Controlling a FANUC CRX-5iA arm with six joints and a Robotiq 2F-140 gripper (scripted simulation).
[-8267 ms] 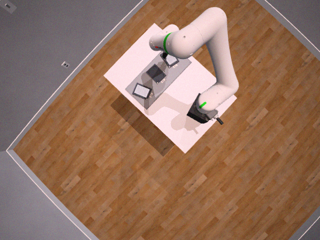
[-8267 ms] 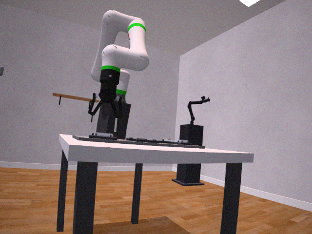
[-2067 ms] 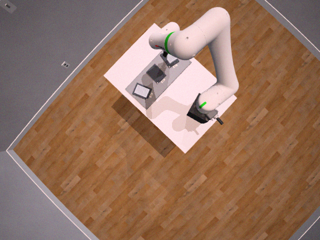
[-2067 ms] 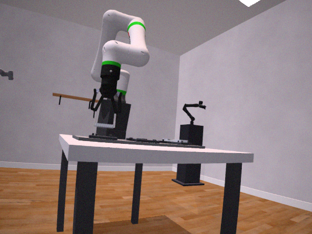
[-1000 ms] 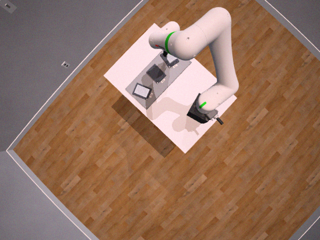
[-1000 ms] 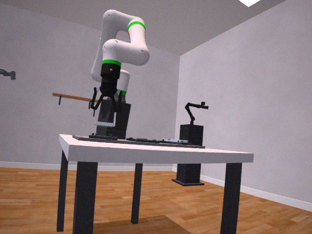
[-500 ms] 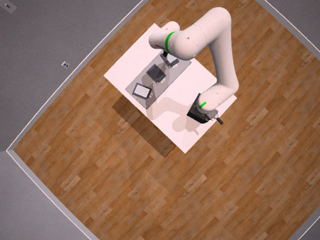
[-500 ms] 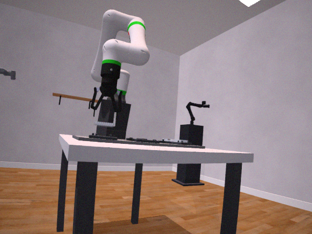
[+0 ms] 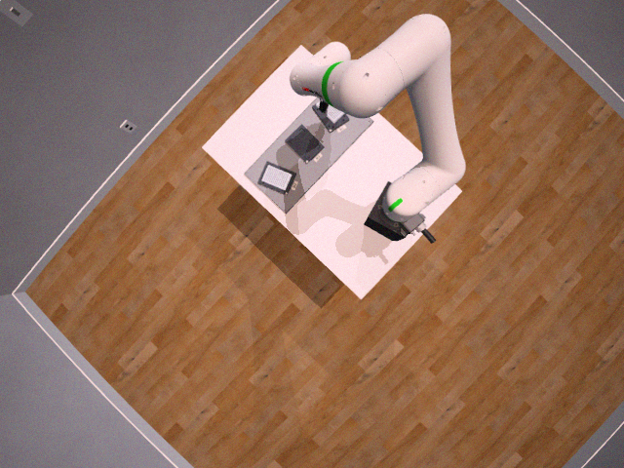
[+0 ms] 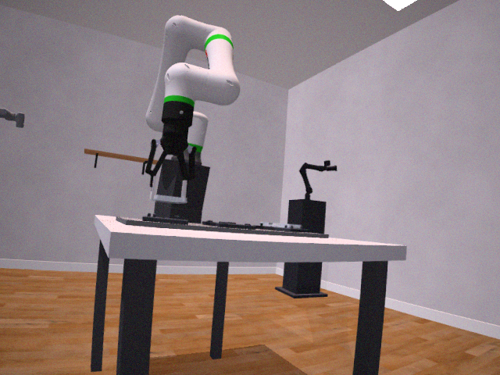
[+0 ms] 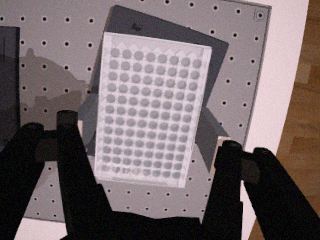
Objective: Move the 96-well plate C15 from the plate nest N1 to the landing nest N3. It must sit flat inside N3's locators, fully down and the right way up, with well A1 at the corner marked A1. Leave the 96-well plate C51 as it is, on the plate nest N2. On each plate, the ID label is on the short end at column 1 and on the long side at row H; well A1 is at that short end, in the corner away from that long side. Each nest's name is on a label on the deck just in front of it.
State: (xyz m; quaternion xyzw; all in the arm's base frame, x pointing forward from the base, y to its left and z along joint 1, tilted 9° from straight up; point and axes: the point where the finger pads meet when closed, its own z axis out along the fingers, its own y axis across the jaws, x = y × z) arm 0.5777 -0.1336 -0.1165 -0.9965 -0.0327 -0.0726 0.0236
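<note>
My gripper is now 40 mm past the landing nest N3, 200 mm to the right of it and 80 mm above it. From my hand the other things lie so: N3 label 130 mm behind, 200 mm to the left, 90 mm below; then N1 label 100 mm behind, 10 mm to the left, 90 mm below.
</note>
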